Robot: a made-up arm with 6 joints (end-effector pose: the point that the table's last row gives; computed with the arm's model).
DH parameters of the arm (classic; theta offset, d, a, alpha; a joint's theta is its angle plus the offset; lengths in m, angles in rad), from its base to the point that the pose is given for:
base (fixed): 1.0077 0 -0.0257 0
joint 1: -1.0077 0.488 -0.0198 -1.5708
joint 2: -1.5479 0 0.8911 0
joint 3: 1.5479 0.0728 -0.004 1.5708
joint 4: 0 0.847 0.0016 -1.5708
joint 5: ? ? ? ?
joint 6: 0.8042 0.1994 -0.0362 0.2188
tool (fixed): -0.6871 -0.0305 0 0
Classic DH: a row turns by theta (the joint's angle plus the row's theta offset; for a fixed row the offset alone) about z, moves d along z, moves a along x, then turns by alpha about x.
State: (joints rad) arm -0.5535 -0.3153 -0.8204 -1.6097 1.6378 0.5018
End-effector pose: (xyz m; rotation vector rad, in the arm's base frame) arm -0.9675 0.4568 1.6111 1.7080 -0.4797 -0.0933
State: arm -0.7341 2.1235 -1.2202 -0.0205 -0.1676 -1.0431
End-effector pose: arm 1.1292 -0.9917 0.6612 0.1422 0.7885 -1.6781
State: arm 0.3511 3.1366 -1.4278 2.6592 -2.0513 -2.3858
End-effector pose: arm 0.6741 0.2334 -0.6553 -0.8214 -2.3597 1.1675
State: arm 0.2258 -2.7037 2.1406 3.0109 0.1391 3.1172
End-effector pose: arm -1.0329 -0.1479 0.4988 0.2224 -0.5440 0.2368
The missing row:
joint 5: 0 -0.043 0.0248 1.5708
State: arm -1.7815 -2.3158 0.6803 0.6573 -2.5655 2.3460
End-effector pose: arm 0.2313 1.3773 -0.2348 1.9852 -0.6637 -0.0780
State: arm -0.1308 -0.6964 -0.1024 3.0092 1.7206 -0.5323
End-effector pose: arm -1.2739 0.2866 1.6459 -2.6096 -0.1978 0.6066
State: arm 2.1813 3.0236 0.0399 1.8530 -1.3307 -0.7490
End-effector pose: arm 0.0173 0.0663 -1.2785 -0.6729 1.7430 -0.3425
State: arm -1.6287 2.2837 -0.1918 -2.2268 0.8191 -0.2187
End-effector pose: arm -0.0897 -1.5624 -0.4866 0.2123 -1.4250 1.3403
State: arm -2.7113 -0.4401 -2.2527 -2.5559 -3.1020 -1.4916
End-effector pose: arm 0.6307 0.1766 0.6891 0.6734 -0.1641 -1.4587
